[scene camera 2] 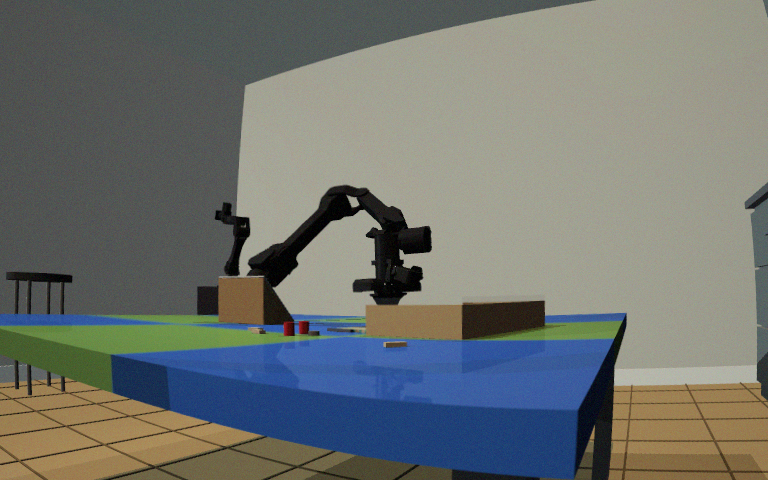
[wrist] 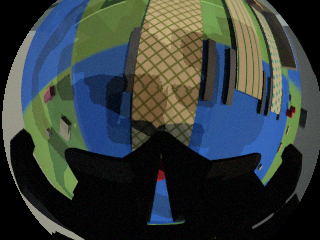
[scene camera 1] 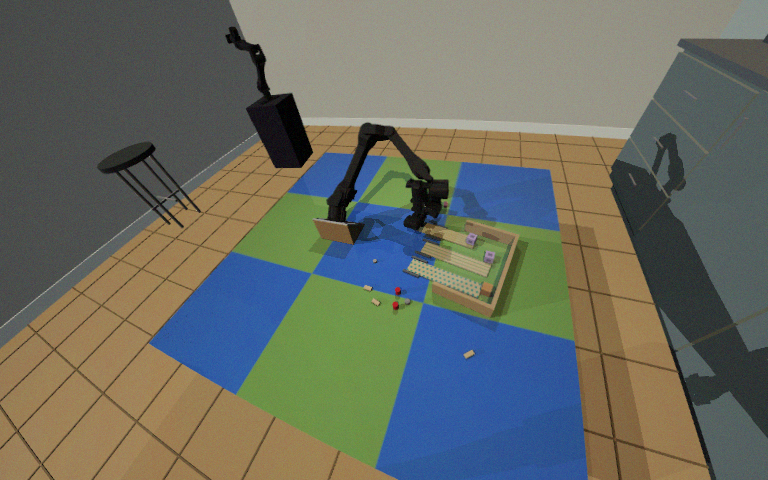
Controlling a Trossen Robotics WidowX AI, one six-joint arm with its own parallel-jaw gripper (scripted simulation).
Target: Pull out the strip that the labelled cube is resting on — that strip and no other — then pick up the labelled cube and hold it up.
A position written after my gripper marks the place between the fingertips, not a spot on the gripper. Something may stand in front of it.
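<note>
You'd find my gripper (scene camera 1: 421,226) in the scene here, and the gripper (wrist: 161,135) can be seen from the wrist too.
</note>
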